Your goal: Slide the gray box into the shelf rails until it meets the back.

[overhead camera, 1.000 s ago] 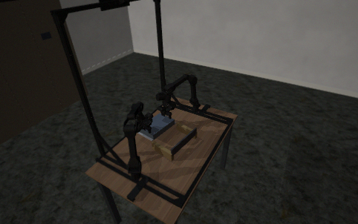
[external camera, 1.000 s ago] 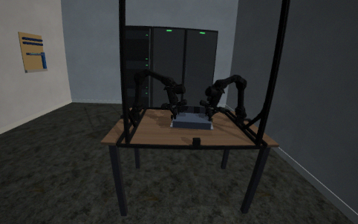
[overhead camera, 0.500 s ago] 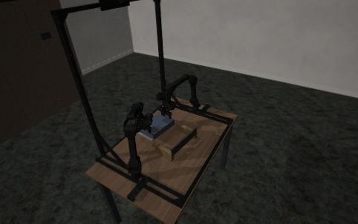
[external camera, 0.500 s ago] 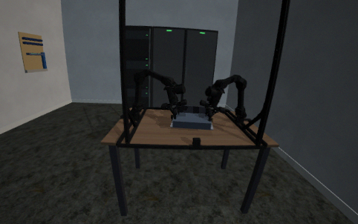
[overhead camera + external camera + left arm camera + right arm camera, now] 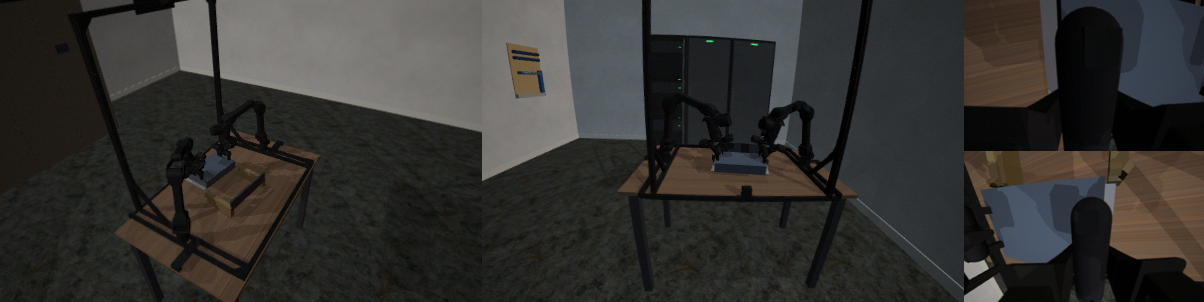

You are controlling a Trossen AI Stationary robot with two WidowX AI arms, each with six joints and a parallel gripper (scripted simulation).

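Right now my left hand is 2 cm past the gray box, 12 cm to the left of it and 4 cm above it. The rest, counted from my left hand: dark bar: 28 cm ahead, 17 cm to the right, 8 cm below.
Right now my right hand is 2 cm short of the gray box, 12 cm to the right of it and 5 cm above it. The rest, counted from my right hand: dark bar: 32 cm ahead, 8 cm to the left, 8 cm below.
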